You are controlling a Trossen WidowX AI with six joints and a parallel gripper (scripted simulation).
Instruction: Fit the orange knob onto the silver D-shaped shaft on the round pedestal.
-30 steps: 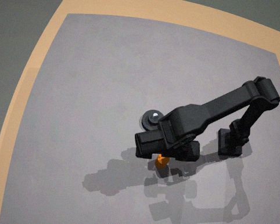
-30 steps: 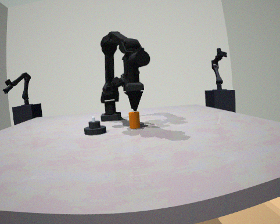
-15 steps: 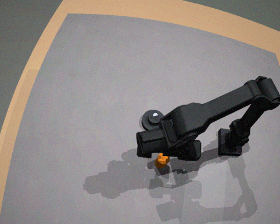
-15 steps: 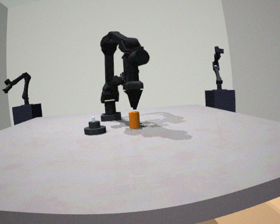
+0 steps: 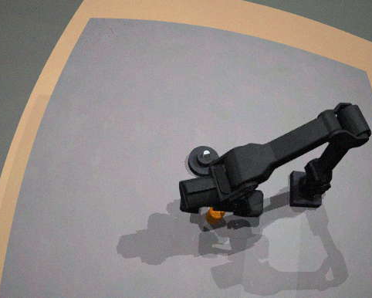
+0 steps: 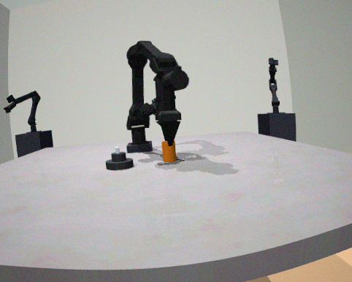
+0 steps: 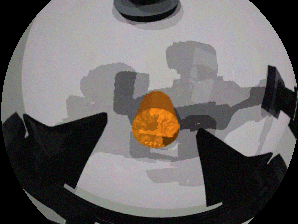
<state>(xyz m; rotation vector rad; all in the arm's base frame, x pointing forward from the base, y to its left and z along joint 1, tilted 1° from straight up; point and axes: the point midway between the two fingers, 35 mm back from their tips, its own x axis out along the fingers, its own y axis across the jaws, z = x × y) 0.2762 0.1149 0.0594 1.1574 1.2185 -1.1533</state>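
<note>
Right now the orange knob is 1 cm below my gripper tip. Round my gripper tip: dark round pedestal: 5 cm ahead, 15 cm to the right, 2 cm below.
</note>
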